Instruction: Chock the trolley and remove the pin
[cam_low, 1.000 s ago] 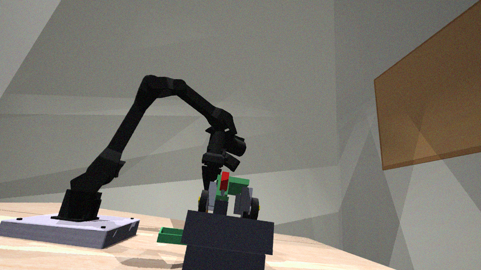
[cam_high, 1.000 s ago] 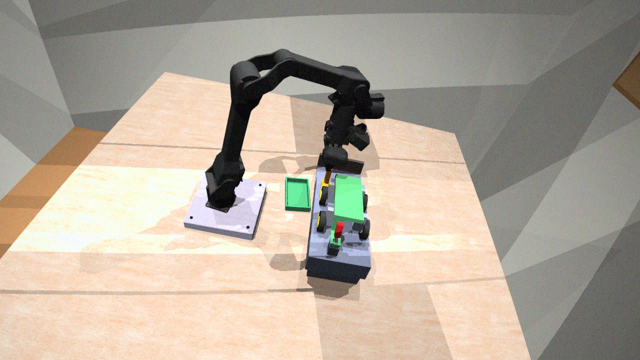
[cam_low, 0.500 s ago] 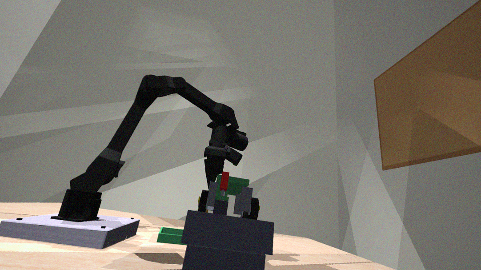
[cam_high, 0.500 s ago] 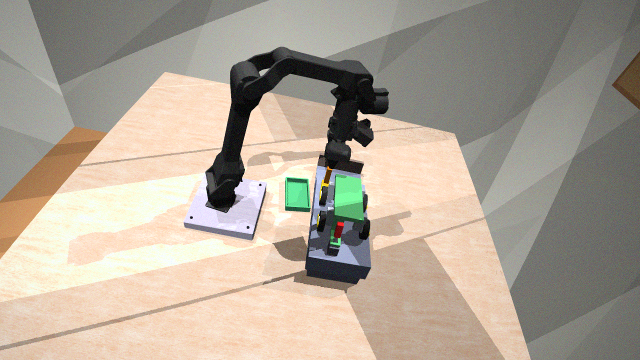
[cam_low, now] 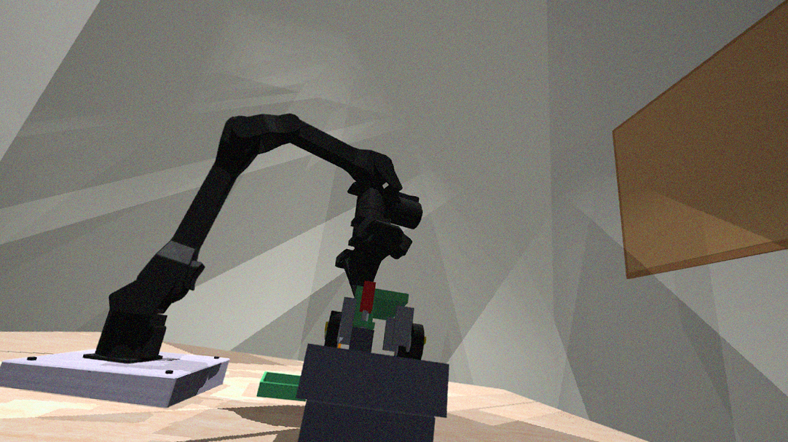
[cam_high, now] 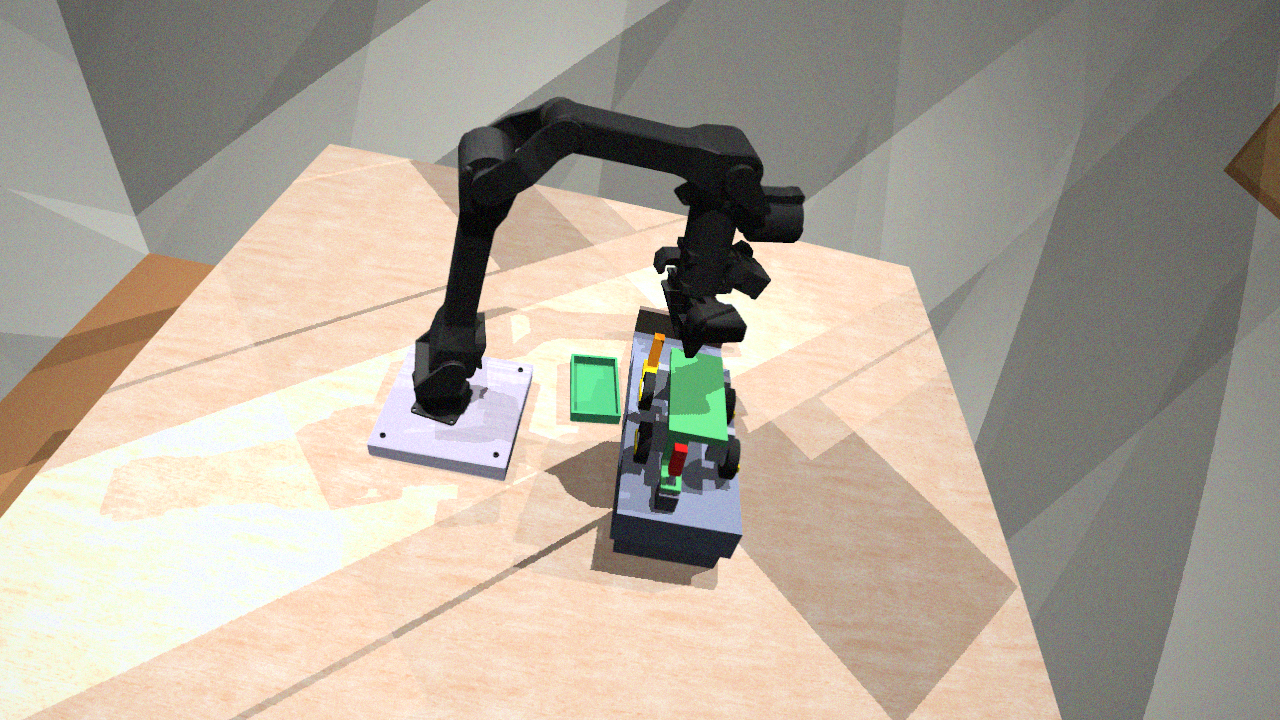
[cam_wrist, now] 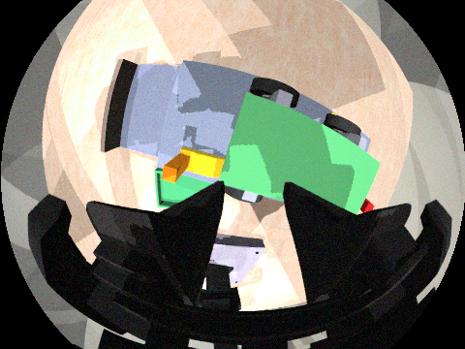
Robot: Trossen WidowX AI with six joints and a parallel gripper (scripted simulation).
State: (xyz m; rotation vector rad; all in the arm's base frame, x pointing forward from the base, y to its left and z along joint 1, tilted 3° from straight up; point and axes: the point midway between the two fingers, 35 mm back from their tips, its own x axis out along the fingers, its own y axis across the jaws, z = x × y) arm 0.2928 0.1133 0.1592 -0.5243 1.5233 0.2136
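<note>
My gripper tip is now 170 mm to the left of the red-headed stop pin, 40 mm above it and 30 mm short of it. Round my gripper tip: grey ramp 120 mm below, 50 mm to the right, 30 mm ahead; yellow chock 90 mm below, 30 mm to the left, 30 mm behind; trolley 60 mm to the right, 60 mm below, 30 mm ahead.
</note>
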